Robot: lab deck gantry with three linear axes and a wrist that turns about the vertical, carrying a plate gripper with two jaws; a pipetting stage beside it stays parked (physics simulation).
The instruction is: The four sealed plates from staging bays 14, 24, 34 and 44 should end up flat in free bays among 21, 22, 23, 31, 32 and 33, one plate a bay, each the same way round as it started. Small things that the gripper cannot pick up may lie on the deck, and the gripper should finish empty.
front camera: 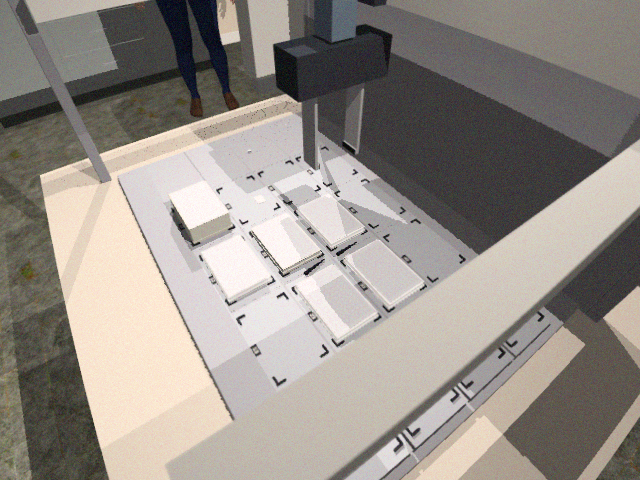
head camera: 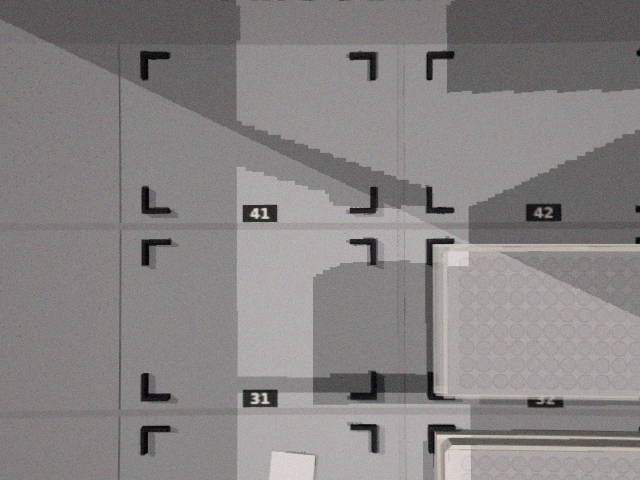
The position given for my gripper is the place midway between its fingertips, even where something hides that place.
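I can see my gripper [front camera: 331,156]. With it I see a tall white box [front camera: 202,214], though in the head camera view that box is out of frame. There is a bay 34 [front camera: 486,371] as well, and a bay 44 [front camera: 528,332].
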